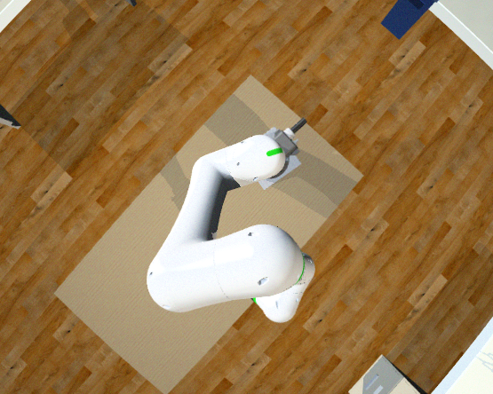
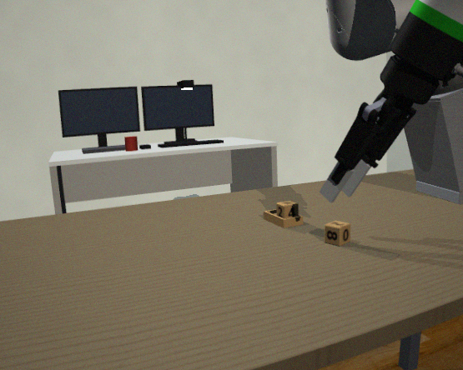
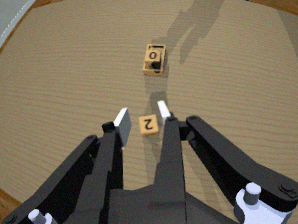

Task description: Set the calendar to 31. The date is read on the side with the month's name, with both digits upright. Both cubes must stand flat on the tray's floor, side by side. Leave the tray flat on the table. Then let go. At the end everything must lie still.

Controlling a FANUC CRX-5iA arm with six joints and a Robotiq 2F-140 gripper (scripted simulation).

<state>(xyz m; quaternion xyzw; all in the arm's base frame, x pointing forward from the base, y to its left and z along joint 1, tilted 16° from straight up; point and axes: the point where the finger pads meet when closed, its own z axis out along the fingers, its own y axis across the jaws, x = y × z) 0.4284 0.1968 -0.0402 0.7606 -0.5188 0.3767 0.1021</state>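
Now: hand 90 mm above the wooden number cube, 10 mm to the left of it and 10 mm short of it. From my hand the other things lie so: small wooden tray: 170 mm to the right, 100 mm below, 40 mm ahead.
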